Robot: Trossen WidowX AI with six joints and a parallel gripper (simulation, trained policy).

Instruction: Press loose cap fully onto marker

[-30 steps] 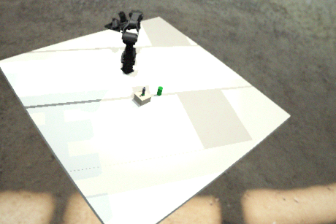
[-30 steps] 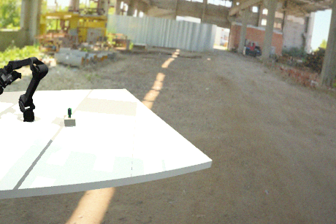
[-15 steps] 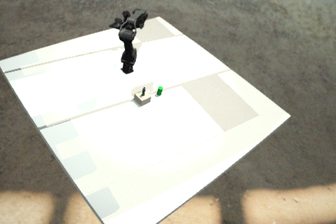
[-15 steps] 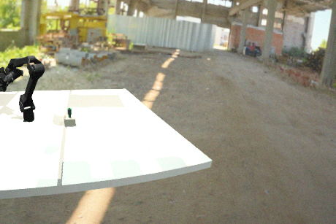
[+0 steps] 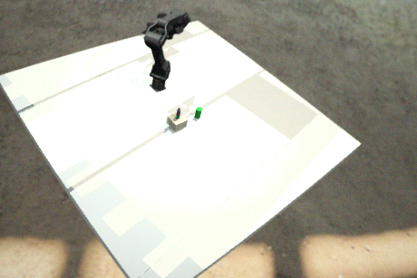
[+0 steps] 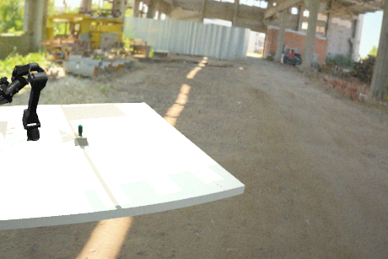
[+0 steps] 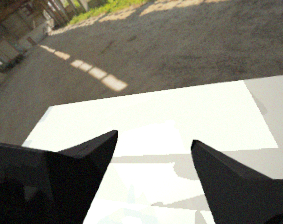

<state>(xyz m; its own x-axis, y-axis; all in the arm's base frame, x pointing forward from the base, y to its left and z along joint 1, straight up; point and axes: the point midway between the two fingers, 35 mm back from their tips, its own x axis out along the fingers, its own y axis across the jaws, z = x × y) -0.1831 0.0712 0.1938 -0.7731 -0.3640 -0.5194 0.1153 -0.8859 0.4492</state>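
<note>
The green cap lies 480 mm ahead of my gripper tip, 150 mm below it and 20 mm to the right of it. Round my gripper tip: holder block: 470 mm ahead, 160 mm below, 140 mm to the right.
</note>
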